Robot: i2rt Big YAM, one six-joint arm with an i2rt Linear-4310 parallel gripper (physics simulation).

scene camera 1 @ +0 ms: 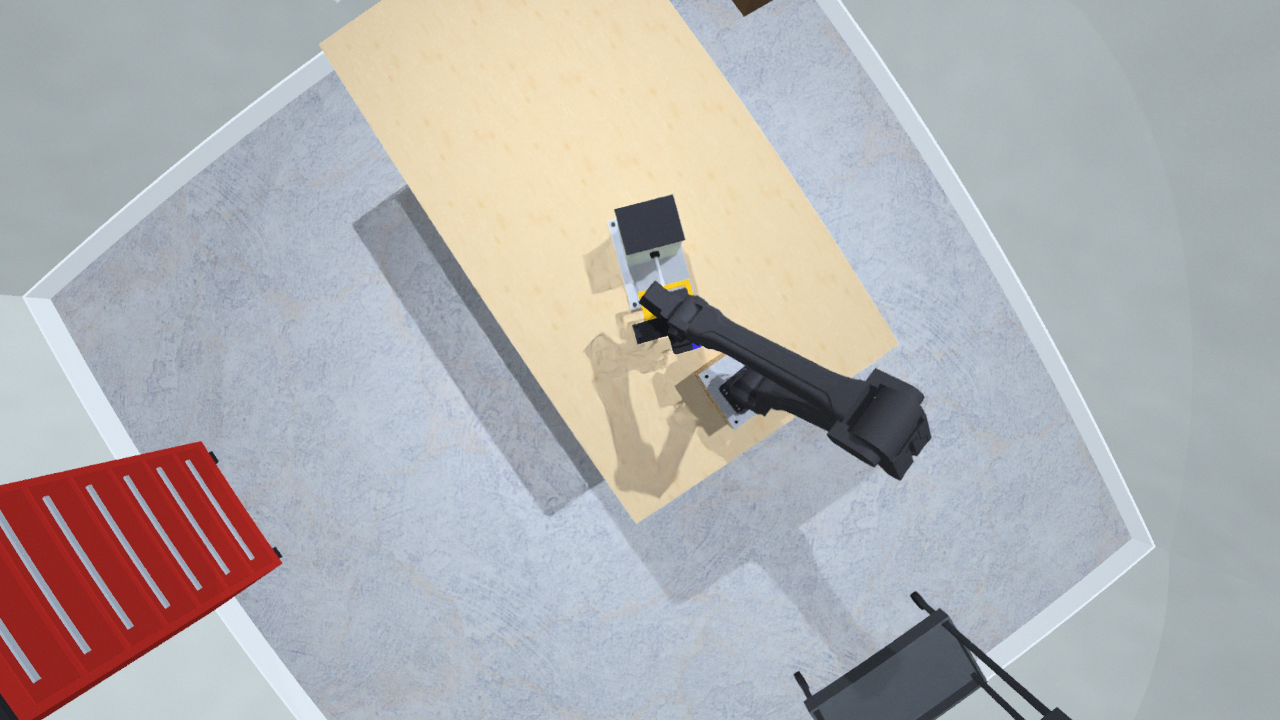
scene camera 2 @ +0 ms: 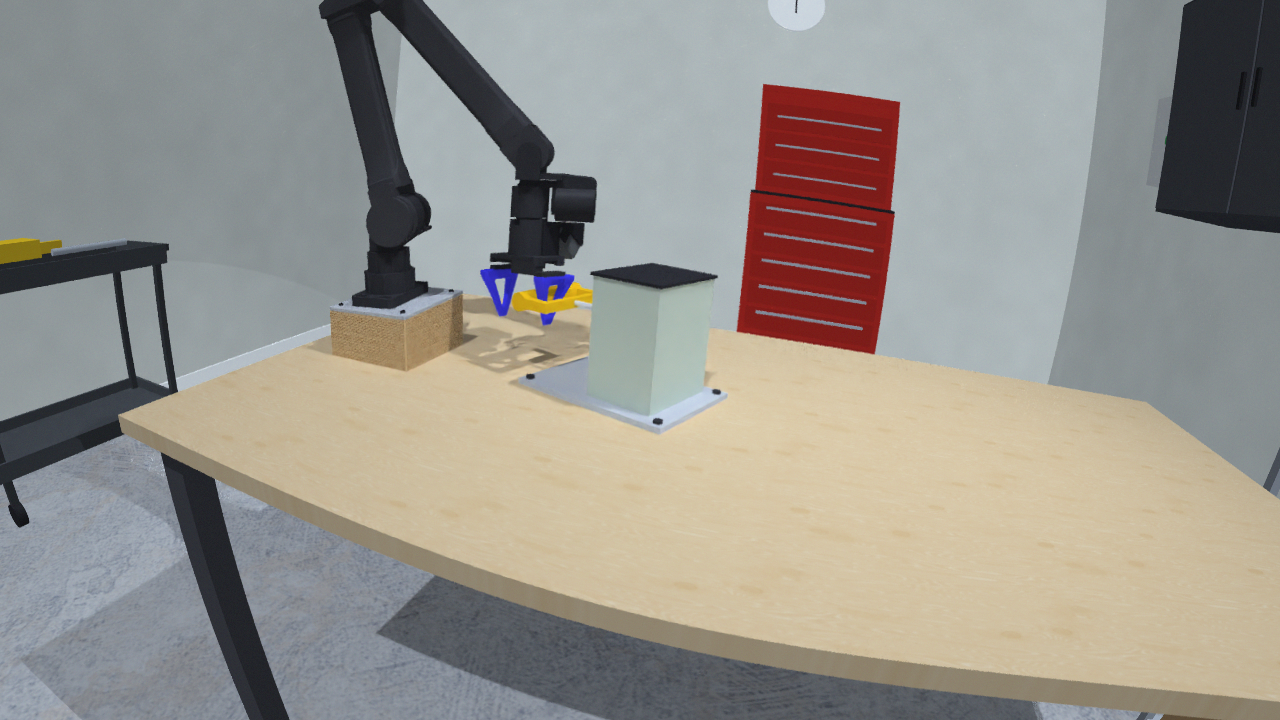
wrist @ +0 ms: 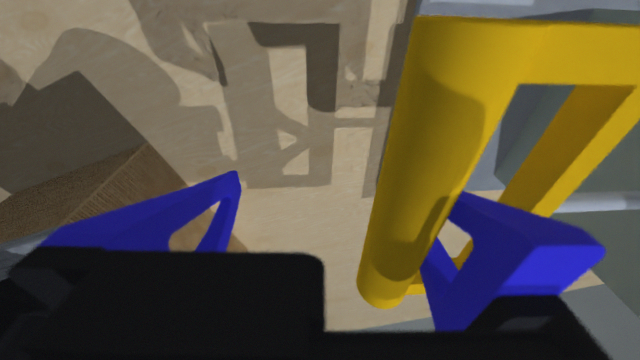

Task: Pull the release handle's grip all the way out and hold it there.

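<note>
The release handle's yellow grip is a loop with a thick round front bar. A light rod joins it to a pale green box with a black top; a stretch of rod shows between box and grip. My gripper is open, its blue fingers pointing down. In the wrist view the front bar stands between the fingers, close to the right one, which reaches into the loop. Whether they touch is unclear. The left finger is well apart from the bar.
The box stands on a grey plate bolted to the wooden table. The arm's wooden base block is near the gripper. A red tool cabinet and a dark cart stand away from the table.
</note>
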